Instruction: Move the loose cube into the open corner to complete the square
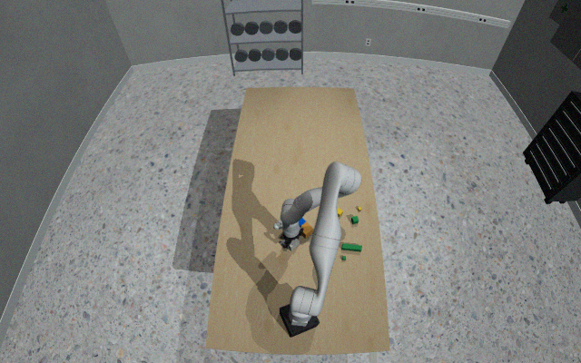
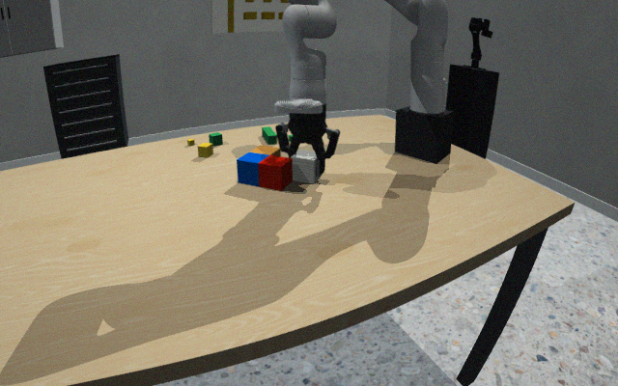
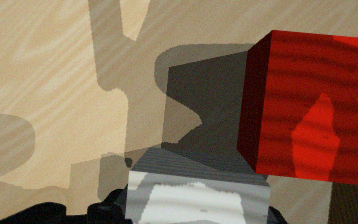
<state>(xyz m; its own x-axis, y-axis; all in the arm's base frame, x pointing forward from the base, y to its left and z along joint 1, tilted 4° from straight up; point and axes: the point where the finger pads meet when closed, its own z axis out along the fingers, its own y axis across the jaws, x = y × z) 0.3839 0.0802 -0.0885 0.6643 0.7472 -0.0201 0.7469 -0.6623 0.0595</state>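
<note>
Now: hand right at the white cube. The rest, counted from my hand: blue cube (11 cm ahead, 2 cm to the right); long green block (1 cm ahead, 30 cm to the right, 1 cm below); red cube (7 cm ahead, 1 cm to the left).
</note>
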